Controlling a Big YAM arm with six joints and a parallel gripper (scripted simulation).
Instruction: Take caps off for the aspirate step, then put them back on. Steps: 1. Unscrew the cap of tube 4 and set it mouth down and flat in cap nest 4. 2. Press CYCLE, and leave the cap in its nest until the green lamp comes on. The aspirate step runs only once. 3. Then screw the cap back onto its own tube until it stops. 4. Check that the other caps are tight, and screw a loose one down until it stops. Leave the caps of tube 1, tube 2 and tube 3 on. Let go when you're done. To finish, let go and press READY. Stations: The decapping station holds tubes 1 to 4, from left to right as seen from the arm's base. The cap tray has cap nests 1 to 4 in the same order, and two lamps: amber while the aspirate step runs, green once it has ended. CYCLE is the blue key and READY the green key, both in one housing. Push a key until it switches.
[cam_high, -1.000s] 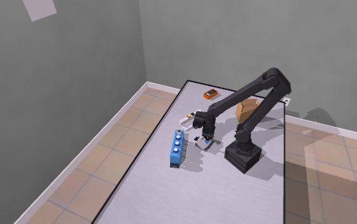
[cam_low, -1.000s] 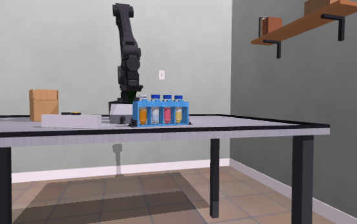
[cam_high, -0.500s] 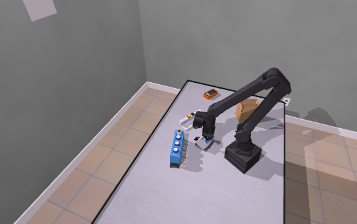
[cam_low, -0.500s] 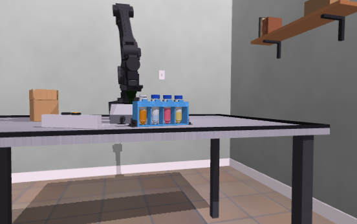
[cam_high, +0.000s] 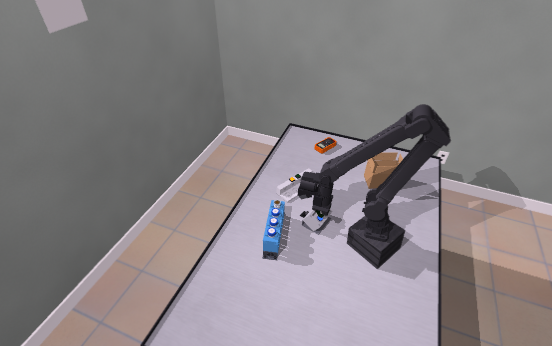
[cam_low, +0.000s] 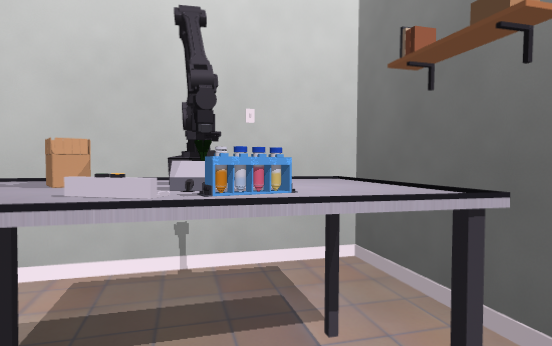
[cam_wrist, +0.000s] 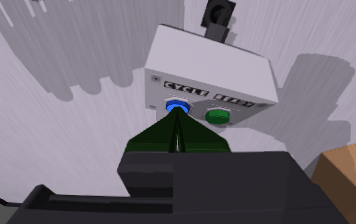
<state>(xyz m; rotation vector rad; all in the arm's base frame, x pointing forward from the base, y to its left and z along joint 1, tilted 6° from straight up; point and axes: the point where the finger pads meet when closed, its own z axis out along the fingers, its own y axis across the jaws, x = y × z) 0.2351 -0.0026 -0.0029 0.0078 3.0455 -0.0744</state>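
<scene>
The blue cycle key lies 20 mm below my hand. Round my hand: white key housing 30 mm below, 20 mm to the right, 10 mm ahead; cardboard box 410 mm to the right, 220 mm behind, 20 mm below; green ready key 40 mm to the right, 10 mm below, 10 mm behind.
</scene>
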